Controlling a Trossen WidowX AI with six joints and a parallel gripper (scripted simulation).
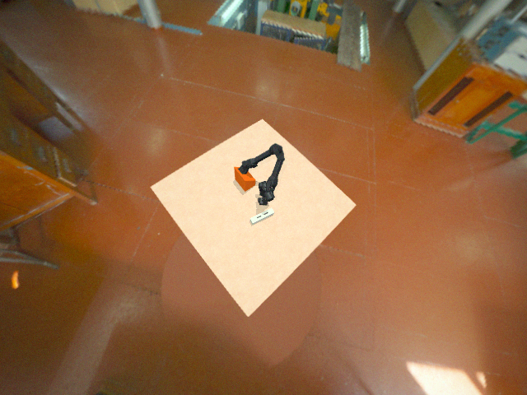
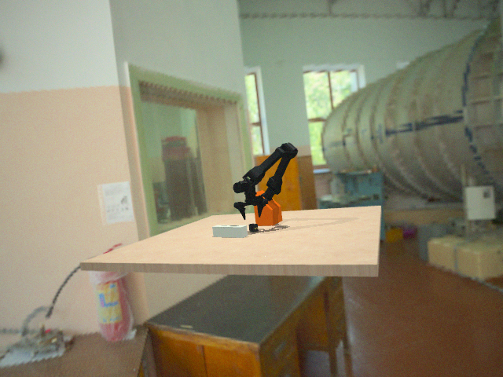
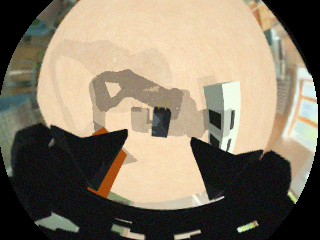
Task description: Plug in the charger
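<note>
My gripper tip is now 50 mm above the two-prong charger, 10 mm to the right of it and 10 mm short of it.
</note>
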